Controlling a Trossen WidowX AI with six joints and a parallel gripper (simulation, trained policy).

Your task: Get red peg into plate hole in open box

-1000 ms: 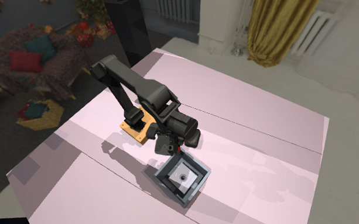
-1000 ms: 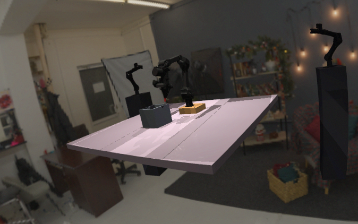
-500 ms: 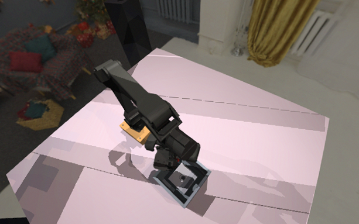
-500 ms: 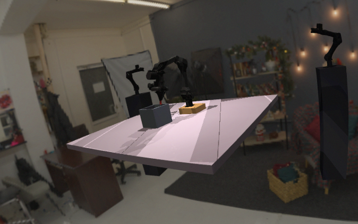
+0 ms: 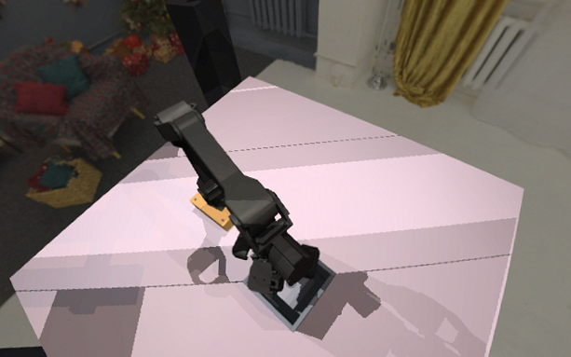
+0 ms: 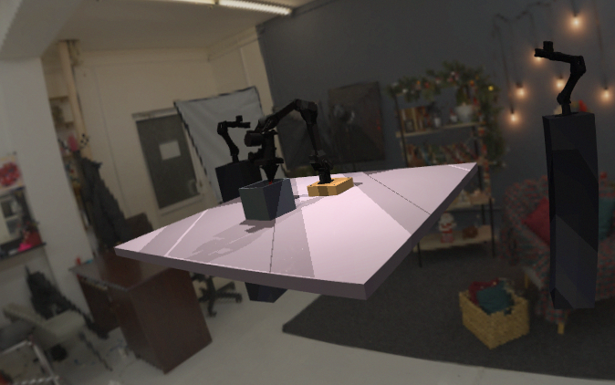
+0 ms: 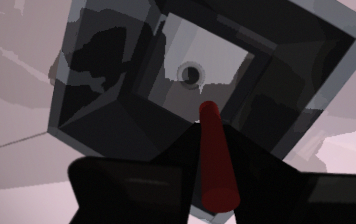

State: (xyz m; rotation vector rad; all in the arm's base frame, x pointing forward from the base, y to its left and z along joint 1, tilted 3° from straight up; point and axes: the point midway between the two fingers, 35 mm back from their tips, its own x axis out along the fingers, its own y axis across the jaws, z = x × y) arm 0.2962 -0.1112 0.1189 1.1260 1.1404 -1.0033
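Now: the red peg 1 cm above my gripper tip. The rest, counted from my gripper tip: light plate (3 cm ahead, 2 cm to the right, 9 cm below).
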